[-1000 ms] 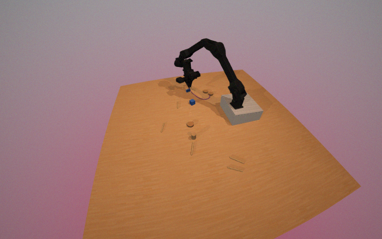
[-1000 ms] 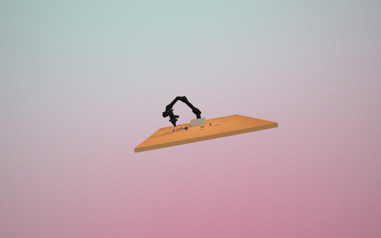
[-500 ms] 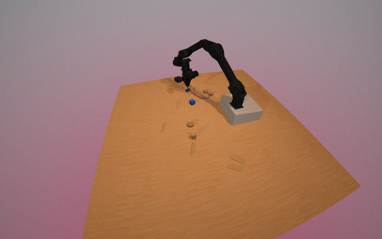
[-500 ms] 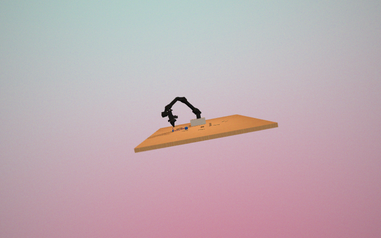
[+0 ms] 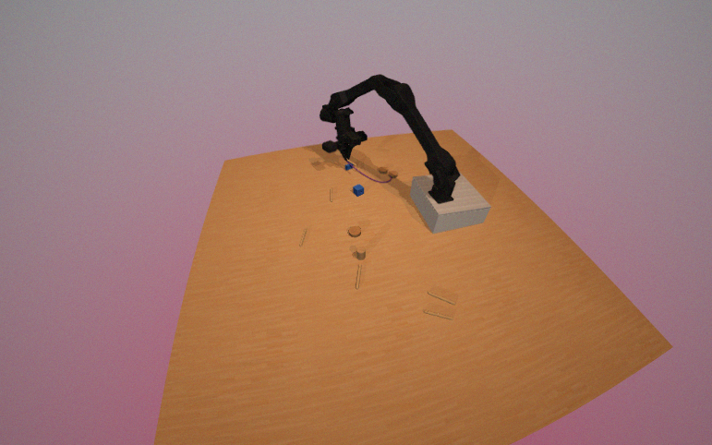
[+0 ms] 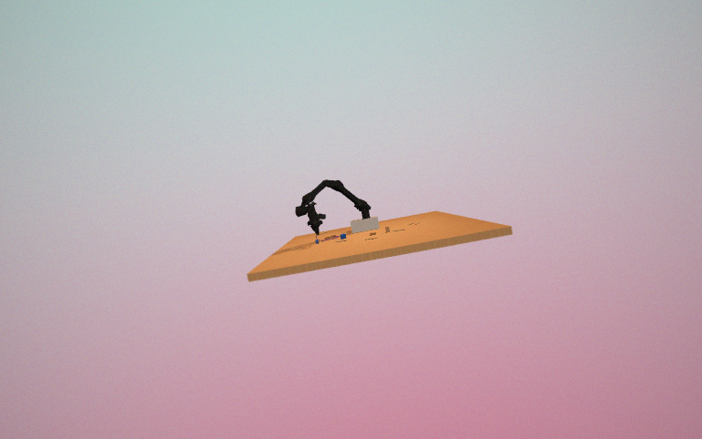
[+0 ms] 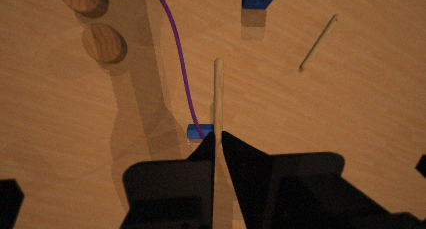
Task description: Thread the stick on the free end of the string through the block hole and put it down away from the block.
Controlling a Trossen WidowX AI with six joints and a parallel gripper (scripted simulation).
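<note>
The blue block lies 10 mm ahead of my gripper tip, 160 mm to the left of it and 40 mm below it. The rest, counted from my gripper tip: small wooden cylinder: 110 mm ahead, 450 mm to the left, 40 mm below; then thin stick: 10 mm to the left.
</note>
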